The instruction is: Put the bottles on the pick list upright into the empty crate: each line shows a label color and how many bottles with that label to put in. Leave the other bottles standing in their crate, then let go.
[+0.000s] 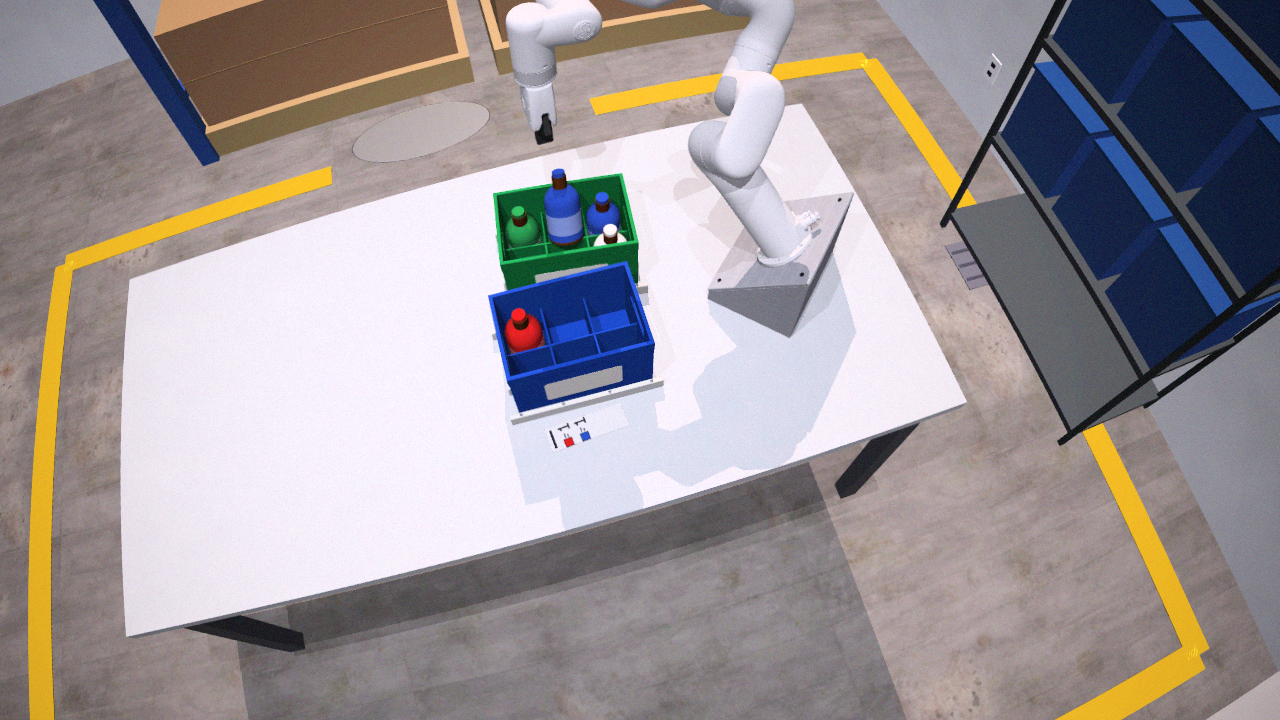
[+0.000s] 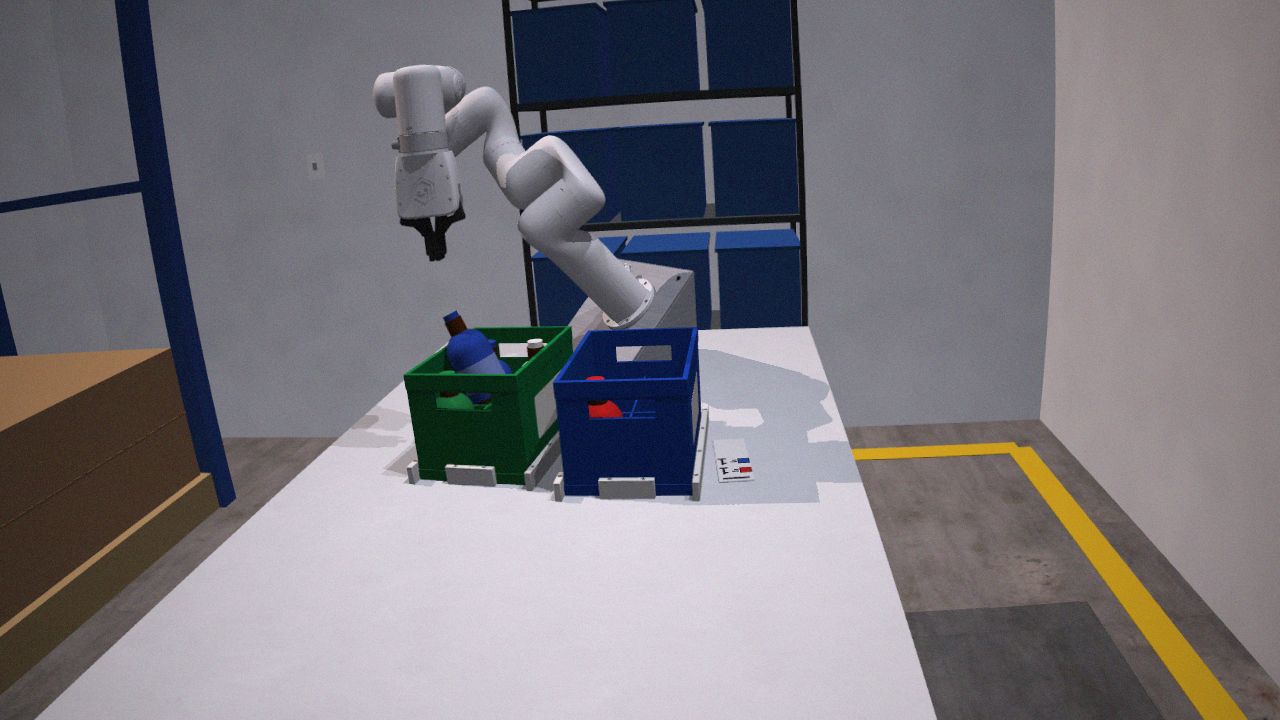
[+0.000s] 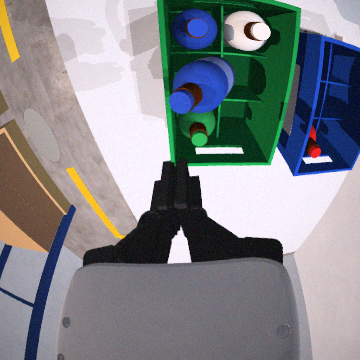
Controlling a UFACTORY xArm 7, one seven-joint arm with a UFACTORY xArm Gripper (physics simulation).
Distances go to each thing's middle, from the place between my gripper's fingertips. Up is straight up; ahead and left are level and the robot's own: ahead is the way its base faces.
Right now the green bottle [image 1: 522, 229] is 80 mm ahead of my hand, 10 mm to the left of it and 240 mm below it. From my hand the other things lie so: pick list [image 1: 611, 418] (90 mm ahead, 450 mm to the left, 330 mm below); then red bottle [image 1: 523, 331] (150 mm ahead, 250 mm to the left, 240 mm below).
